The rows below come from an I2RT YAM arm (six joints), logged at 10 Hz.
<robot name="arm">
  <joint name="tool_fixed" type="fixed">
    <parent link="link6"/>
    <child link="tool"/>
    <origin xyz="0 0 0" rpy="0 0 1.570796"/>
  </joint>
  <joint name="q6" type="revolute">
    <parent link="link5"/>
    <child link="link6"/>
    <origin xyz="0.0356 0 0.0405" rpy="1.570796 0 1.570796"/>
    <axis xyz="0 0 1"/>
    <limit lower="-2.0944" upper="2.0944"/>
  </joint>
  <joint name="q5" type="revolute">
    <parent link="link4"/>
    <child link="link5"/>
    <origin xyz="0.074 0.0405 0.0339" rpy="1.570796 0 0"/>
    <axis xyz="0 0 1"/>
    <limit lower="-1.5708" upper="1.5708"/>
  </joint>
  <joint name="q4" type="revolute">
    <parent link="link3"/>
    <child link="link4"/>
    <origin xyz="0.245 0.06 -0.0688" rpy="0 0 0"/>
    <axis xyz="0 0 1"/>
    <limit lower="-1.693" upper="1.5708"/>
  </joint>
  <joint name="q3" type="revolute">
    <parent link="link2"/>
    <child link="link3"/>
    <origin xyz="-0.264 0 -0.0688" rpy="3.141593 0 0"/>
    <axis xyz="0 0 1"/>
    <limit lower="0" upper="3.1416"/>
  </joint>
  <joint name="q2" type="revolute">
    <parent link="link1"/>
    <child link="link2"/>
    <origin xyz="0.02 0.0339 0.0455" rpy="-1.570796 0 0"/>
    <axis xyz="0 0 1"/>
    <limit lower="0" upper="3.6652"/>
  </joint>
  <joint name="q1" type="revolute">
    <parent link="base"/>
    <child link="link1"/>
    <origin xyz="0 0 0.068" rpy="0 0 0"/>
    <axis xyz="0 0 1"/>
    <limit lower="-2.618" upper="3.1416"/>
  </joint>
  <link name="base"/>
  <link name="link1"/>
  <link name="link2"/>
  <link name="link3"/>
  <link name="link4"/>
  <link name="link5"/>
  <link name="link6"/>
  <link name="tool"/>
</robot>
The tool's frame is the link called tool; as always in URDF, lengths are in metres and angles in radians.
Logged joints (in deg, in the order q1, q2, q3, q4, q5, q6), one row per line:
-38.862, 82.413, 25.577, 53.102, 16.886, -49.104
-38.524, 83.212, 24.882, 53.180, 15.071, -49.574
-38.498, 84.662, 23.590, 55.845, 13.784, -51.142
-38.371, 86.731, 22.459, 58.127, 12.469, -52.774
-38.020, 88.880, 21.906, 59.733, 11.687, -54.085
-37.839, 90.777, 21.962, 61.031, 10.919, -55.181
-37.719, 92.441, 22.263, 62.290, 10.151, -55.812
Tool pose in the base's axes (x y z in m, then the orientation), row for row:
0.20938, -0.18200, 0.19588, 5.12, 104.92, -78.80
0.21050, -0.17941, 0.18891, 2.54, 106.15, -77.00
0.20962, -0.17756, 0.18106, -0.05, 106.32, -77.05
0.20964, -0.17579, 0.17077, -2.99, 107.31, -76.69
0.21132, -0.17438, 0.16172, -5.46, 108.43, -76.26
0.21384, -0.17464, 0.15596, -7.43, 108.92, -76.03
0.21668, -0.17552, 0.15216, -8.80, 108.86, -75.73
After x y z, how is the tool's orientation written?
As a rotation vector, in degrees.
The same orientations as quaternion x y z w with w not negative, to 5 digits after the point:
0.03552, 0.72796, -0.54673, 0.41218
0.01763, 0.73691, -0.53455, 0.41341
-0.00035, 0.73771, -0.53462, 0.41228
-0.02070, 0.74286, -0.53089, 0.40729
-0.03769, 0.74855, -0.52646, 0.40135
-0.05122, 0.75092, -0.52417, 0.39844
-0.06070, 0.75088, -0.52236, 0.39953

